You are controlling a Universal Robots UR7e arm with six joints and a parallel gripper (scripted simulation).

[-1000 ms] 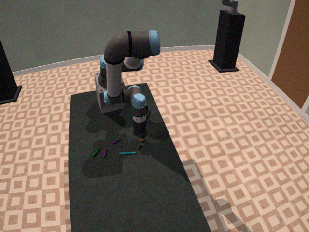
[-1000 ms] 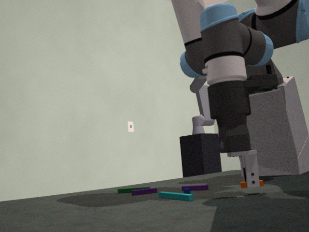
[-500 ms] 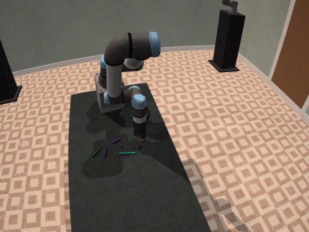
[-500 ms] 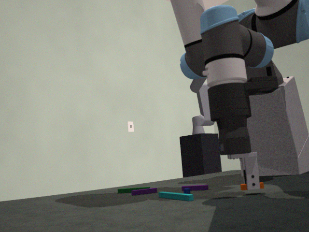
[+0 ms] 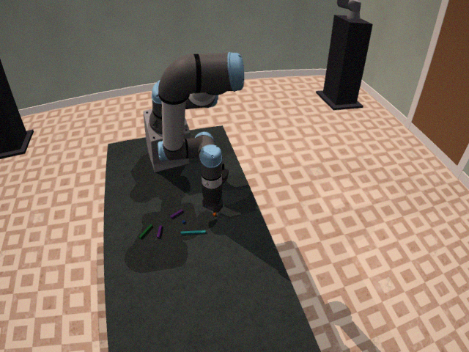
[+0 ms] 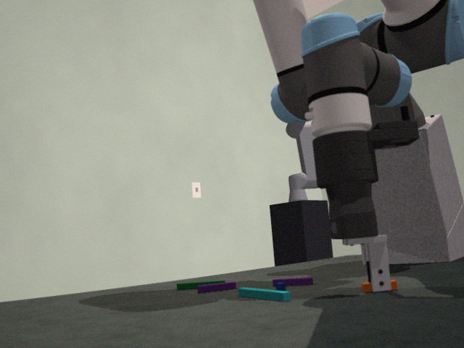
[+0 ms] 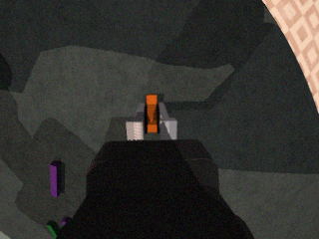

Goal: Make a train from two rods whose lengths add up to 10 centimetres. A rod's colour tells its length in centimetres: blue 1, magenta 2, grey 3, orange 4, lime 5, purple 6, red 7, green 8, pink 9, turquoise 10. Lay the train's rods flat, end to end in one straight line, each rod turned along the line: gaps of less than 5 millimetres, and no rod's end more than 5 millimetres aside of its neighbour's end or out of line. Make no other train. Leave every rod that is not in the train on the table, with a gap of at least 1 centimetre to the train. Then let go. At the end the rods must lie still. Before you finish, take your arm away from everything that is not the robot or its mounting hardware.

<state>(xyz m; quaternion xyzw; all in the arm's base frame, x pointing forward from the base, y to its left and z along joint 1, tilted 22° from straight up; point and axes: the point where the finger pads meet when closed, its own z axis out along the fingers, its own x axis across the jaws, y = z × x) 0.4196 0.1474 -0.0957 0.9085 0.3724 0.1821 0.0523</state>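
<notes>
My hand is 10 mm above the orange rod. The rest, counted from my hand: purple rod (50 mm ahead, 250 mm to the right, 10 mm below); turquoise rod (80 mm ahead, 120 mm to the right, 10 mm below); small blue rod (20 mm ahead, 140 mm to the right, 10 mm below).
</notes>
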